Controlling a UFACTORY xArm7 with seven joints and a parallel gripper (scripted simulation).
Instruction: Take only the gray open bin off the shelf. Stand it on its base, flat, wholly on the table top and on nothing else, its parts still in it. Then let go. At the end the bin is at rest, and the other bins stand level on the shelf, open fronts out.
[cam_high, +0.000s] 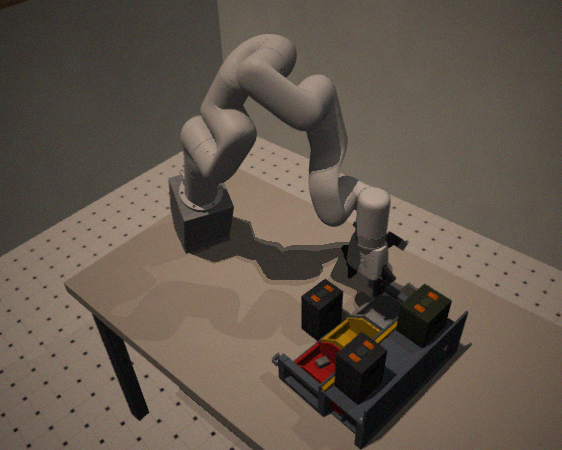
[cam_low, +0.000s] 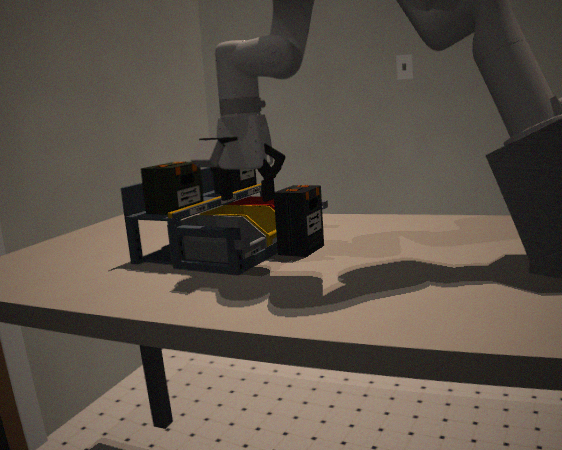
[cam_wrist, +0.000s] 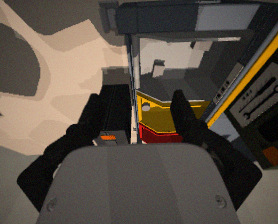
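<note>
The gray open bin is 8 cm ahead of my hand and 9 cm below it. Also, from my hand: yellow bin (8 cm ahead, 12 cm to the right, 9 cm below); red bin (7 cm ahead, 23 cm to the right, 9 cm below); dark box (6 cm behind, 10 cm to the right, 7 cm below).
</note>
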